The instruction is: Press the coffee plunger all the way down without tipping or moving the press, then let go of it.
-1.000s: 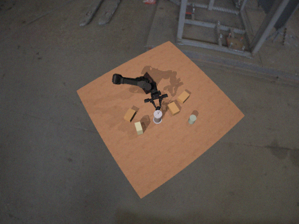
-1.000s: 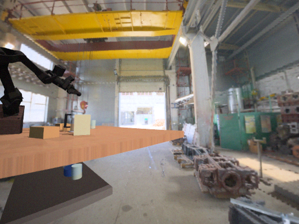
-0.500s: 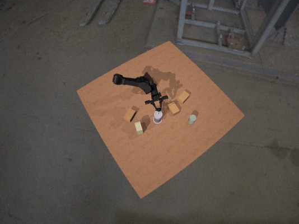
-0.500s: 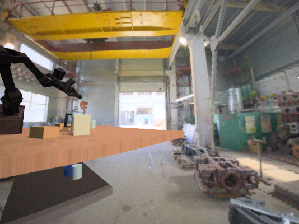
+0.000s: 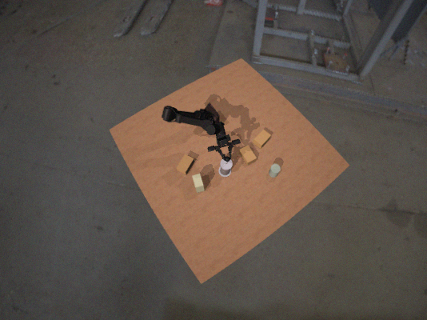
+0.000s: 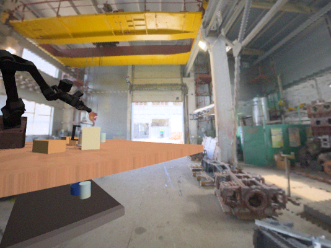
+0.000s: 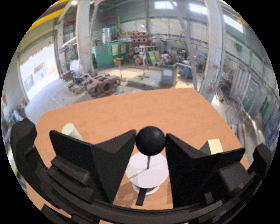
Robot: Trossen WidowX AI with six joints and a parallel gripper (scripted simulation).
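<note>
My gripper tip is 30 mm past the coffee press, 10 mm to the right of it and 110 mm above it.
</note>
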